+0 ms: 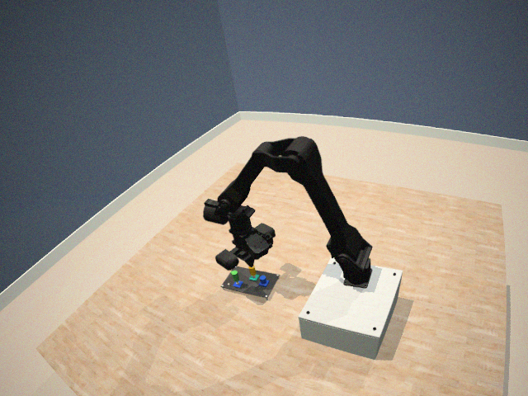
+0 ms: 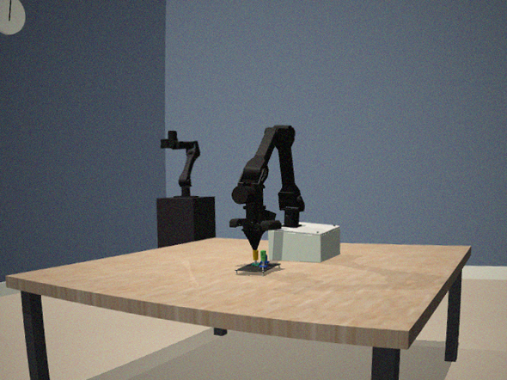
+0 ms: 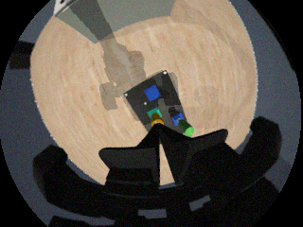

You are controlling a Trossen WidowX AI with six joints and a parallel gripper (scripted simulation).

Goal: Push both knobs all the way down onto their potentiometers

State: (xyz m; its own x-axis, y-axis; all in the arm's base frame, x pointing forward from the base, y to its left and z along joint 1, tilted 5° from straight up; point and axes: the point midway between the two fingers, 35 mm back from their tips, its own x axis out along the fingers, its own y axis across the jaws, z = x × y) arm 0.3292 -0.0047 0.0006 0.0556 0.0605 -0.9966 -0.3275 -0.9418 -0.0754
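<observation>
The orange knob is 1 cm below my gripper tip. Also, from my gripper tip: green knob 4 cm to the left, 3 cm ahead, 1 cm below.
</observation>
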